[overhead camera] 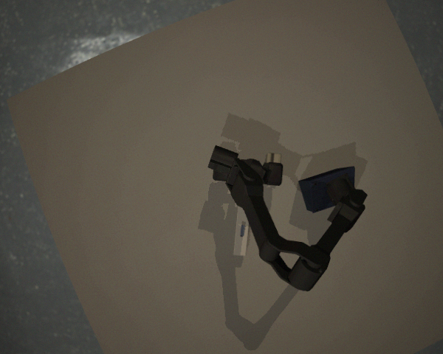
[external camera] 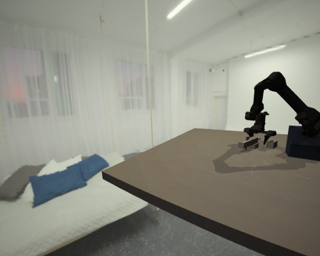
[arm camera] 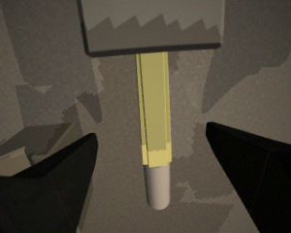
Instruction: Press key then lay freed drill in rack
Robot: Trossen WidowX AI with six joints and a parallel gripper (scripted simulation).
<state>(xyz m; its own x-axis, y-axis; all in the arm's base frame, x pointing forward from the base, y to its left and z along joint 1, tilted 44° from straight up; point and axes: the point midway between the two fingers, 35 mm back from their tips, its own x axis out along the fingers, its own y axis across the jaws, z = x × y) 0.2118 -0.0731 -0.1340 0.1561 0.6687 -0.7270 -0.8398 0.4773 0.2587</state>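
Now: gripper tip 3 cm to the right of the drill, 3 cm below it and 2 cm short of it. Also, from my gripper tip: rack: 8 cm behind, 2 cm to the left, 1 cm above; then block: 12 cm to the left, 7 cm ahead, 3 cm above; then blue key: 14 cm to the left, 9 cm ahead, 4 cm above.
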